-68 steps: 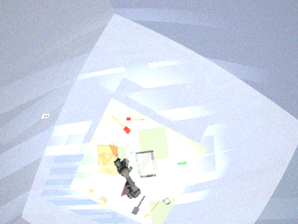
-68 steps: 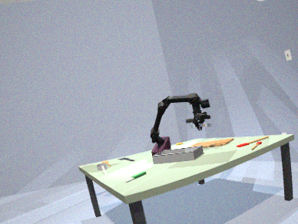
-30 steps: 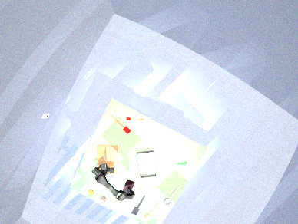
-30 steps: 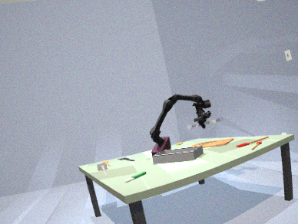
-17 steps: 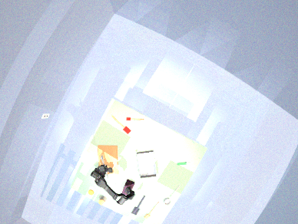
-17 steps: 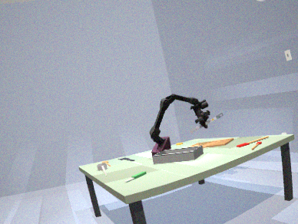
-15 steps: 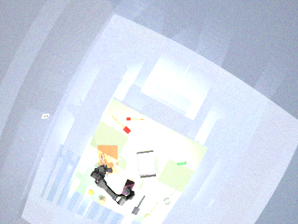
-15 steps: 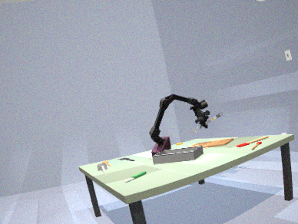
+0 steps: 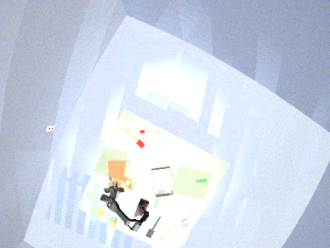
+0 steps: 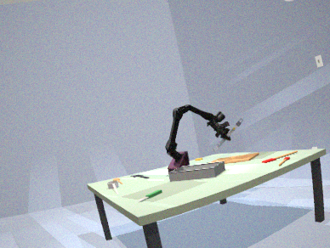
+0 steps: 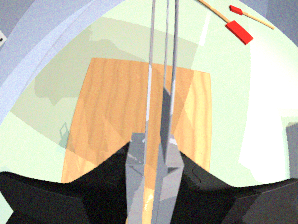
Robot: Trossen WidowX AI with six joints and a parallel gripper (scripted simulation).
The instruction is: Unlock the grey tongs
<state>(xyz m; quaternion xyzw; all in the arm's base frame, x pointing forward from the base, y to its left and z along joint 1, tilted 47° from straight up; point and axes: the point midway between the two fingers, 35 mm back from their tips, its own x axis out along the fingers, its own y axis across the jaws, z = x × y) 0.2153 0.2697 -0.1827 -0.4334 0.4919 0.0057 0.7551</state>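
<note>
The yellow lock piece is 40 mm ahead of my gripper tip, 20 mm to the left of it and 80 mm above it. Also, from my gripper tip: grey roasting tin: 110 mm ahead, 440 mm to the right, 130 mm below; wooden board: 10 mm behind, 10 mm to the left, 150 mm below; red spatula: 440 mm ahead, 30 mm to the right, 150 mm below.
</note>
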